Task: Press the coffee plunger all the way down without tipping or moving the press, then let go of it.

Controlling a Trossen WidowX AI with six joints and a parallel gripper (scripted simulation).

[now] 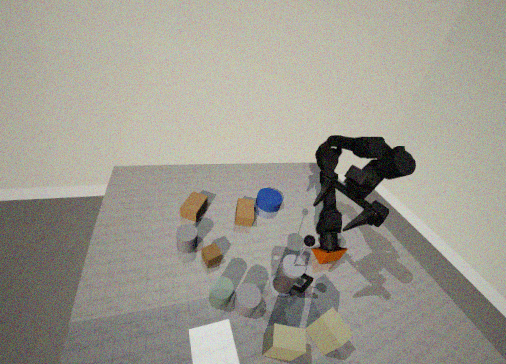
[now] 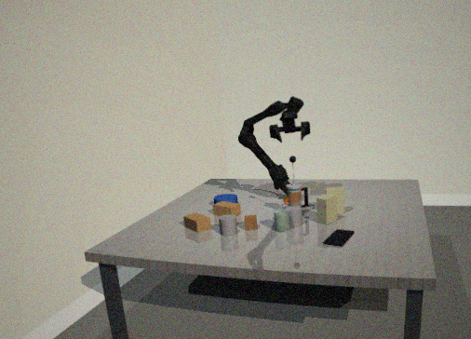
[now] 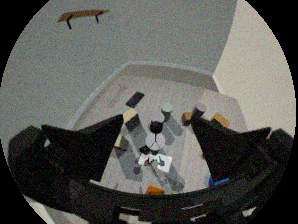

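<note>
Right now my gripper tip is 10 mm short of the coffee press, 20 mm to the right of it and 210 mm above it. The rest, counted from my gripper tip: blue bowl 70 mm behind, 380 mm to the right, 310 mm below; then pale green cylinder 230 mm ahead, 10 mm to the left, 300 mm below.
</note>
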